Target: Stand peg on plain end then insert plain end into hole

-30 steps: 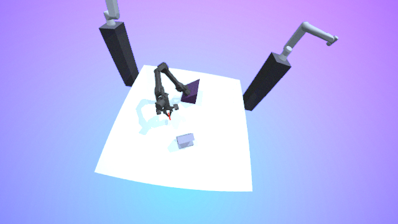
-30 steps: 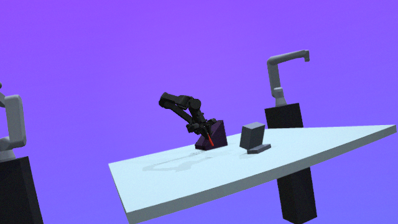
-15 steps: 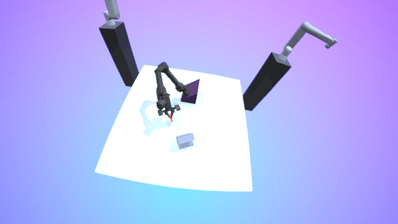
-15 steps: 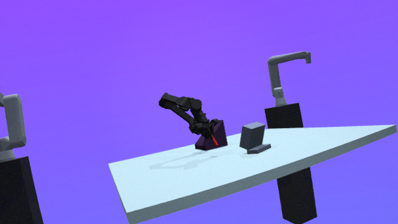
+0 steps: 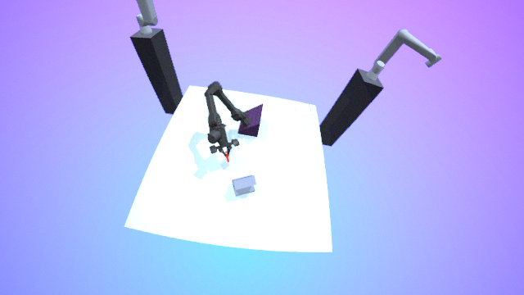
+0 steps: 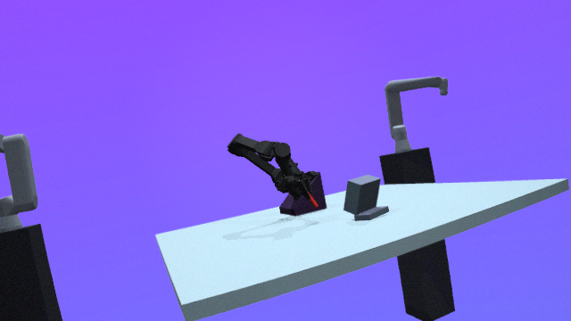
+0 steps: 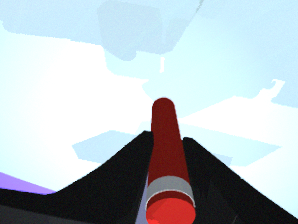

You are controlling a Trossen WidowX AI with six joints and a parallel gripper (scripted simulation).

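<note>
Right now my gripper tip is 150 mm short of the grey sloped panel, 130 mm to the right of it and 10 mm above it. The rest, counted from my gripper tip: low foot: 170 mm ahead, 140 mm to the left, 80 mm below; then red peg: 10 mm behind, 10 mm above.
</note>
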